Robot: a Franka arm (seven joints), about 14 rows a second.
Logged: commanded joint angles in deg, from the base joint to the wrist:
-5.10, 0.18, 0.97, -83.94, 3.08, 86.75, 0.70
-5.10, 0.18, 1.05, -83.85, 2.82, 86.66, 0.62
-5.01, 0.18, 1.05, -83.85, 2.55, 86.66, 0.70
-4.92, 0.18, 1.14, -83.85, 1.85, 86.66, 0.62
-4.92, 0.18, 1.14, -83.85, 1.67, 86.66, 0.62
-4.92, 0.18, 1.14, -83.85, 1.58, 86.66, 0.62
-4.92, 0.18, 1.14, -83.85, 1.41, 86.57, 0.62
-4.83, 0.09, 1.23, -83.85, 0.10, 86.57, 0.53
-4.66, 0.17, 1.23, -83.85, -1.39, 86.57, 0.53
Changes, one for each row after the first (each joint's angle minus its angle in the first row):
0.00, 0.00, 0.08, 0.09, -0.26, -0.09, -0.08
0.09, 0.00, 0.08, 0.09, -0.53, -0.09, 0.00
0.18, 0.00, 0.17, 0.09, -1.23, -0.09, -0.08
0.18, 0.00, 0.17, 0.09, -1.41, -0.09, -0.08
0.18, 0.00, 0.17, 0.09, -1.50, -0.09, -0.08
0.18, 0.00, 0.17, 0.09, -1.67, -0.18, -0.08
0.27, -0.09, 0.26, 0.09, -2.98, -0.18, -0.17
0.44, -0.01, 0.26, 0.09, -4.47, -0.18, -0.17

